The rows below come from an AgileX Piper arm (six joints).
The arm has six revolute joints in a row. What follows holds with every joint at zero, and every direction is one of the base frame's. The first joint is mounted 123 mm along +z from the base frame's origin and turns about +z. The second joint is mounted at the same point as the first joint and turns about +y. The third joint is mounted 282.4 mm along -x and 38.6 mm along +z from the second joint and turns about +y. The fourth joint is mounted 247.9 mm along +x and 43.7 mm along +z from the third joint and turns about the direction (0.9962, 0, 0.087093). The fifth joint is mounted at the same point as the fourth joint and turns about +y. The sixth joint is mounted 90.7 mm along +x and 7.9 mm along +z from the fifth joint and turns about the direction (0.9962, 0, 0.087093). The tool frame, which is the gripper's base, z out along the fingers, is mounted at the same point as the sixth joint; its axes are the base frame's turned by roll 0, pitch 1.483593 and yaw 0 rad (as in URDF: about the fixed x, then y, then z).
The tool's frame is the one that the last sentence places.
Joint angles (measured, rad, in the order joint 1, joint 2, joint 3, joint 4, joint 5, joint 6), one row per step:
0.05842 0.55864 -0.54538 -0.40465 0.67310 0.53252
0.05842 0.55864 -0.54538 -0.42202 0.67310 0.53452
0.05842 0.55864 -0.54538 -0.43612 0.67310 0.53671
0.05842 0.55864 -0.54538 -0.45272 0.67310 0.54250
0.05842 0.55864 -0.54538 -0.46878 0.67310 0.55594
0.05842 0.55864 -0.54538 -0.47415 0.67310 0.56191
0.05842 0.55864 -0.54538 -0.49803 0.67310 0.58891
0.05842 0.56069 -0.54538 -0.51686 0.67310 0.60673
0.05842 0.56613 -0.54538 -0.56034 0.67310 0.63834
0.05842 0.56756 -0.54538 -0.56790 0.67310 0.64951
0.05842 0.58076 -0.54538 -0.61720 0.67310 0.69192
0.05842 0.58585 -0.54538 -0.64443 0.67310 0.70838
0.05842 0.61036 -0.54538 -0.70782 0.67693 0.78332
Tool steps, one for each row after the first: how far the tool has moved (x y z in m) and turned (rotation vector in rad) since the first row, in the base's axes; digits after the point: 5 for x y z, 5 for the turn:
0.00002 -0.00090 0.00040 -0.01562 -0.00142 -0.00231
0.00004 -0.00163 0.00073 -0.02783 -0.00270 -0.00446
0.00006 -0.00248 0.00113 -0.03952 -0.00490 -0.00862
0.00008 -0.00330 0.00154 -0.04428 -0.00878 -0.01658
0.00008 -0.00357 0.00167 -0.04463 -0.01042 -0.01997
0.00011 -0.00477 0.00231 -0.04583 -0.01804 -0.03519
0.00049 -0.00569 0.00261 -0.04983 -0.02147 -0.04527
0.00150 -0.00775 0.00330 -0.06715 -0.02709 -0.06340
0.00176 -0.00810 0.00338 -0.06547 -0.02904 -0.06929
0.00417 -0.01028 0.00353 -0.08043 -0.03123 -0.09199
0.00511 -0.01148 0.00389 -0.09434 -0.03329 -0.10083
0.00939 -0.01422 0.00321 -0.09832 -0.03363 -0.13990

